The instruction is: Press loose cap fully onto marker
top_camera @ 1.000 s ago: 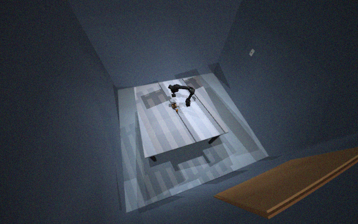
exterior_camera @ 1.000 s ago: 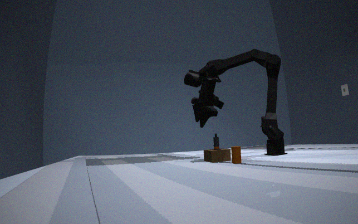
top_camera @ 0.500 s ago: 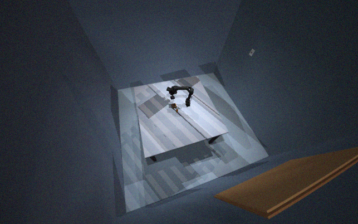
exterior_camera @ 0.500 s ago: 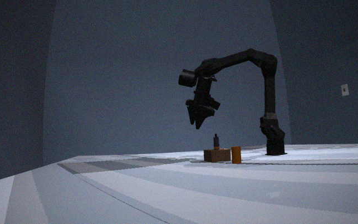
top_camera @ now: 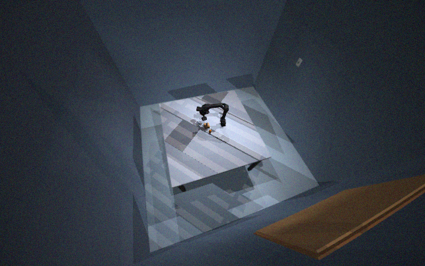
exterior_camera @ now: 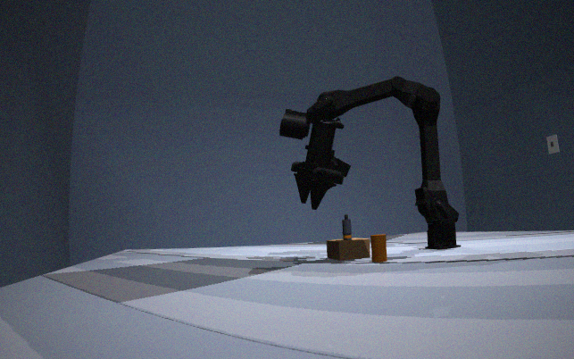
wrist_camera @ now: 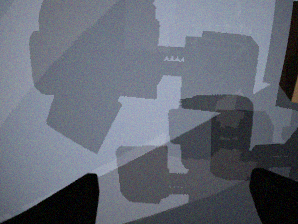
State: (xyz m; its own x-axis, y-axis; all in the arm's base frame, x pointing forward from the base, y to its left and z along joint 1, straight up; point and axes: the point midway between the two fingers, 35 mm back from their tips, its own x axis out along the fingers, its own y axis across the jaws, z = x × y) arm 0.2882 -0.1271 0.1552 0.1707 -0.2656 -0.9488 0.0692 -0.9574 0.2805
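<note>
Now: the orange cap 7 cm behind my gripper tip, 21 cm to the left of it and 10 cm below it. The rest, counted from my gripper tip: holder block 5 cm behind, 10 cm to the left, 10 cm below.
</note>
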